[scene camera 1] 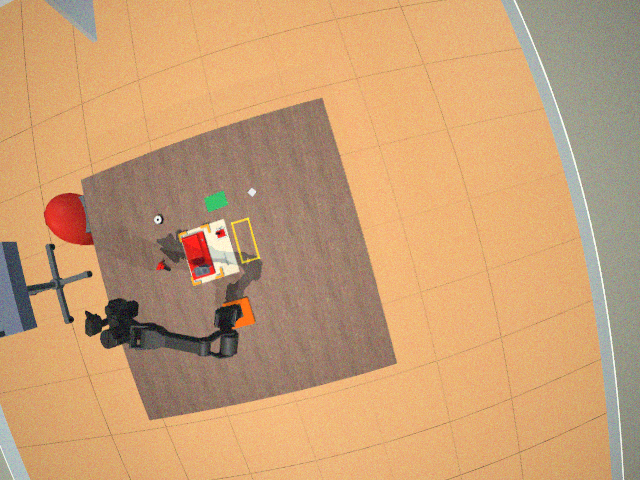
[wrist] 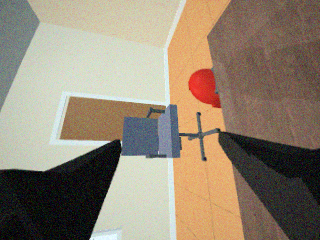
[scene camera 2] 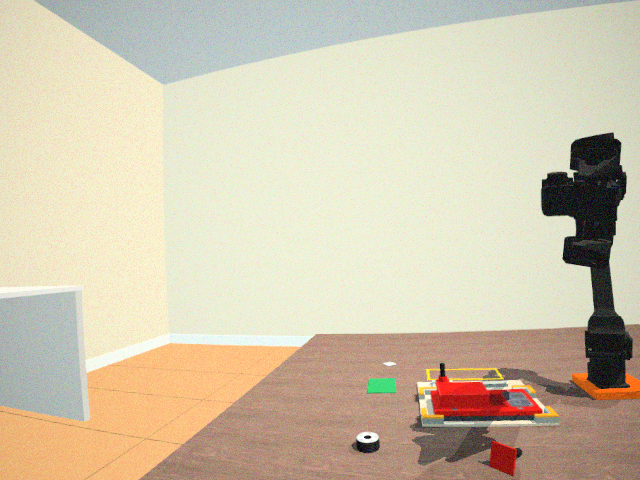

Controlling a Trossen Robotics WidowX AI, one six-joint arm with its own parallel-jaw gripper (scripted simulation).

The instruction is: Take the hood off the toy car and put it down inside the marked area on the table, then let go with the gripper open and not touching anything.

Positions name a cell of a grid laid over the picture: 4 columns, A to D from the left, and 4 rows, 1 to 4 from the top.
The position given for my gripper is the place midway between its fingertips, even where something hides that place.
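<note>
There is my gripper (scene camera 2: D2), open and holding nothing. I find the gripper in scene camera 1 (scene camera 1: A3) as well, and the wrist view (wrist: C3) gives me a sight of it too.
</note>
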